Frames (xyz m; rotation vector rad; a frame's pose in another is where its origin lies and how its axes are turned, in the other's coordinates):
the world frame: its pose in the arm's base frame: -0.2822 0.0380 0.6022 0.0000 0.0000 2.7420
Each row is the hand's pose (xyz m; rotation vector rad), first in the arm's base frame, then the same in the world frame.
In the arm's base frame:
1: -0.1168 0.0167 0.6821 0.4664 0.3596 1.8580
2: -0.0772 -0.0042 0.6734 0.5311 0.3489 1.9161
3: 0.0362 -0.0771 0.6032 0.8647 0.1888 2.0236
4: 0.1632 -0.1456 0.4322 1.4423 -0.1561 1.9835
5: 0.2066 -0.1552 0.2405 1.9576 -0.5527 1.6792
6: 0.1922 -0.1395 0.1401 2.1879 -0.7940 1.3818
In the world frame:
1: -0.1607 -0.0447 0.0799 0.3931 -0.3407 -0.8194
2: -0.2053 -0.0409 0.0712 0.3891 -0.3926 -0.7517
3: -0.3381 -0.0178 0.0010 0.2994 -0.6800 -0.5778
4: -0.4817 -0.0041 -0.1700 0.1091 -1.1827 -0.3799
5: -0.5255 -0.0122 -0.3617 -0.1276 -1.6893 -0.2767
6: -0.5061 -0.0210 -0.4621 -0.2961 -1.9813 -0.2683

